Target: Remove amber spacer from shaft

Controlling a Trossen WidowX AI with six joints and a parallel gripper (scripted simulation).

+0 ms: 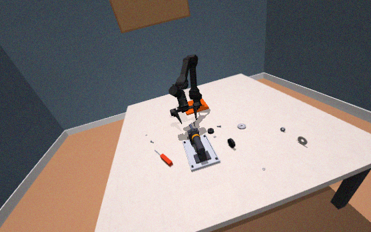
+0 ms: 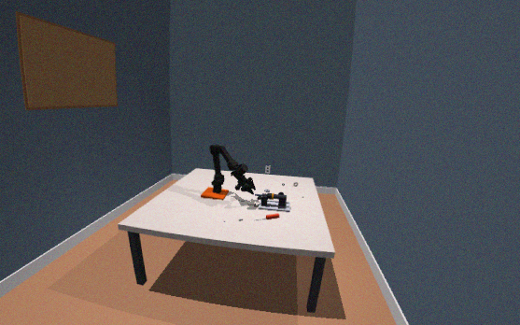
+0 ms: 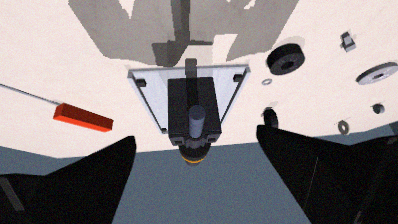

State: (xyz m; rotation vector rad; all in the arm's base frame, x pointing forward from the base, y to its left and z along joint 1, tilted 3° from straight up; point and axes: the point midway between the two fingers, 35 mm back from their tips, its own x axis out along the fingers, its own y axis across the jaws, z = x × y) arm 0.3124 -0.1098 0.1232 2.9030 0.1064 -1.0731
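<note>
Right now the shaft is 100 mm ahead of my gripper tip, 20 mm below it and 10 mm to the left of it. The rest, counted from my gripper tip: amber spacer 140 mm ahead, 20 mm below, 10 mm to the left.
</note>
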